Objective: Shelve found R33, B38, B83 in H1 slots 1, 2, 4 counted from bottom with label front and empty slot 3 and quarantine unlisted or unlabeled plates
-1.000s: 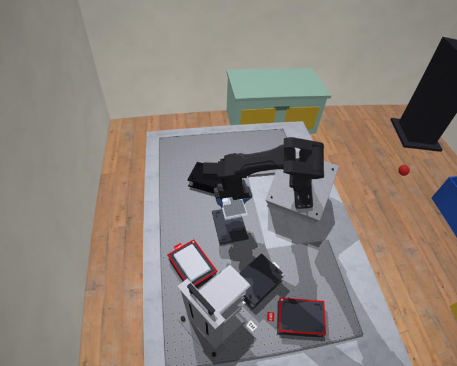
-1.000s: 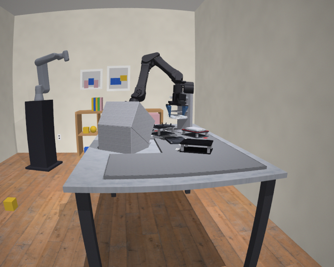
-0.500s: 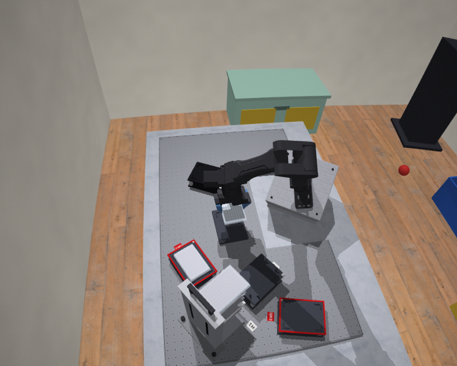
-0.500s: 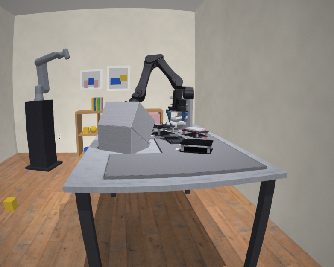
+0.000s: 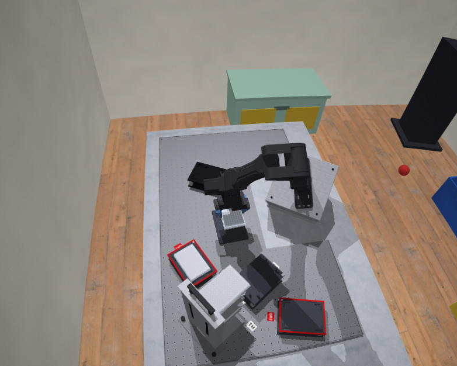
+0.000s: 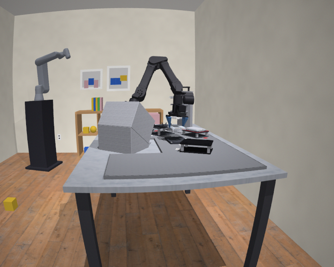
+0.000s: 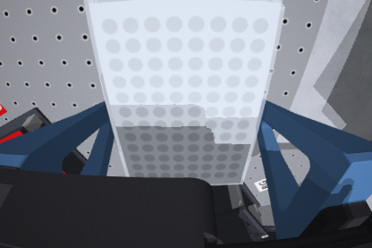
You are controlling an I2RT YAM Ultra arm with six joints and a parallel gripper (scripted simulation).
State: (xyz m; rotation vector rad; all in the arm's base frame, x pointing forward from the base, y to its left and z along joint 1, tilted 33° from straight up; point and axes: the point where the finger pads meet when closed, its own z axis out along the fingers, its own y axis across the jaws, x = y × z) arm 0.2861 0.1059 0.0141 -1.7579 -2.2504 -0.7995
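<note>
The flat dark nest N6 is 9 cm below my hand. Also, from my hand: quarantine nest QR1 (13 cm ahead, 20 cm to the left, 6 cm below); black landing nest L1 (12 cm ahead, 23 cm to the right, 5 cm below); deck label N6 (3 cm ahead, 10 cm to the right, 9 cm below).
</note>
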